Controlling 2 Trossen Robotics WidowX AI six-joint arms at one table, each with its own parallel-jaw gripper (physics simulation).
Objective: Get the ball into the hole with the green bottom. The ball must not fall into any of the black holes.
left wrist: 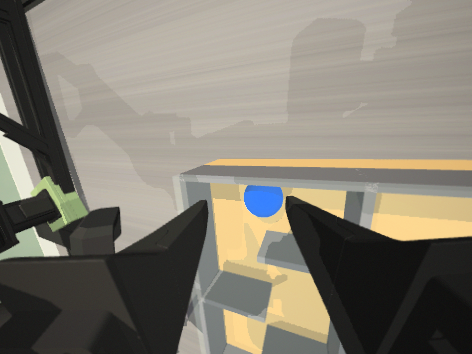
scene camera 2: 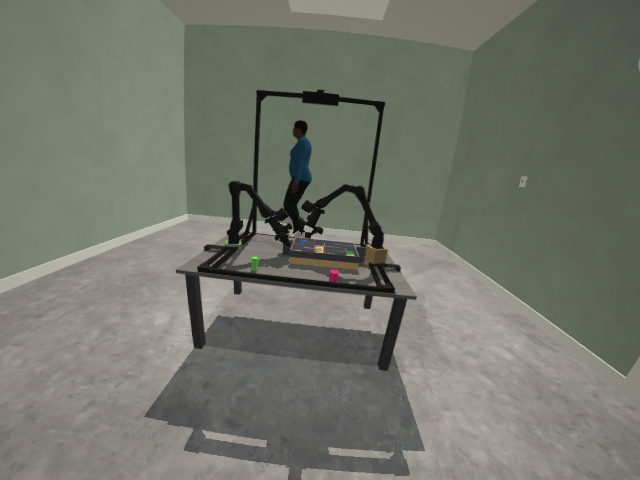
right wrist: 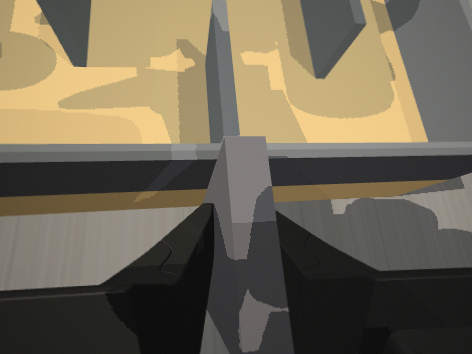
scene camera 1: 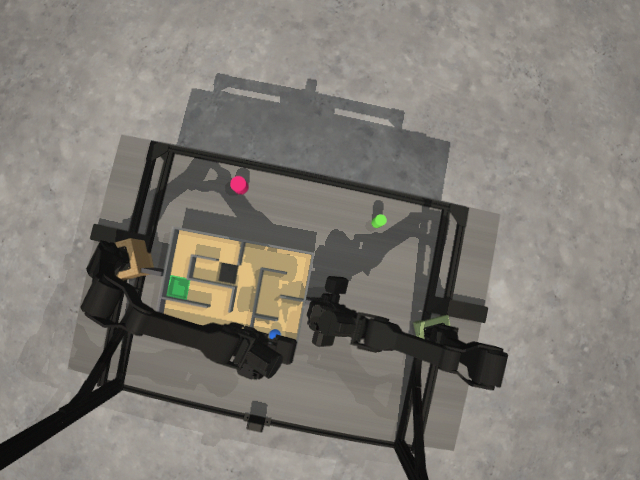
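A maze board (scene camera 1: 181,252) (scene camera 2: 320,261) (left wrist: 320,179) (right wrist: 100,176) with grey walls lies on the table. The blue ball (scene camera 1: 274,334) (scene camera 2: 303,241) (left wrist: 263,201) is inside it by the bottom wall, near the lower right corner in scene camera 1. The green-bottomed hole (scene camera 1: 178,287) (scene camera 2: 350,253) is at the opposite side; a black hole (scene camera 1: 227,272) lies between inner walls. My left gripper (left wrist: 246,204) is partly open and empty, above the board edge near the ball. My right gripper (right wrist: 232,212) is shut on the grey handle (right wrist: 245,172) at the board's right side in scene camera 1.
A pink cylinder (scene camera 1: 238,184) (scene camera 2: 333,275) and a green cylinder (scene camera 1: 379,221) (scene camera 2: 254,263) stand beyond the board at the frame side. A second grey handle (scene camera 1: 153,270) points toward the tan arm mount (scene camera 1: 140,258). My left arm covers part of the board's lower edge.
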